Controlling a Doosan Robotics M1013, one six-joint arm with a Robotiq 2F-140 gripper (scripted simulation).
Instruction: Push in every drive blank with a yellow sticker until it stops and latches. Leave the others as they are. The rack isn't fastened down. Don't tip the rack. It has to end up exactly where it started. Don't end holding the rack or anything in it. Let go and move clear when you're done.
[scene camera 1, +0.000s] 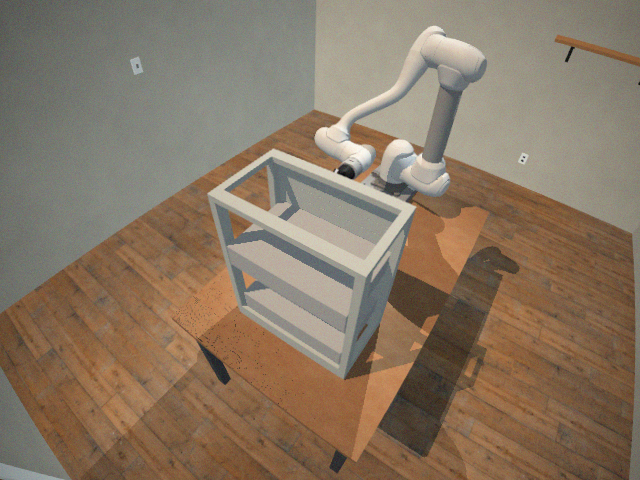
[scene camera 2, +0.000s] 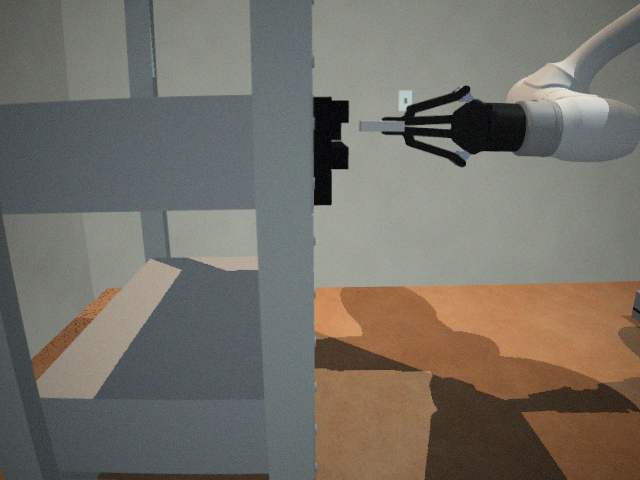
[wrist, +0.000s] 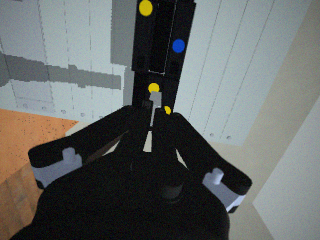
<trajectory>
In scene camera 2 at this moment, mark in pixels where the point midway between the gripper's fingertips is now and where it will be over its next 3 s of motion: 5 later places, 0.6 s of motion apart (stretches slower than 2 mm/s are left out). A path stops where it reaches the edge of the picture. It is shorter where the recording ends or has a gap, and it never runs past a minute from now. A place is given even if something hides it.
My gripper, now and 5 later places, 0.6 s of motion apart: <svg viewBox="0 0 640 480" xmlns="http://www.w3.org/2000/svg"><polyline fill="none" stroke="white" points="360,125 377,150 365,154 345,154 339,154 328,154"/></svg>
</trajectory>
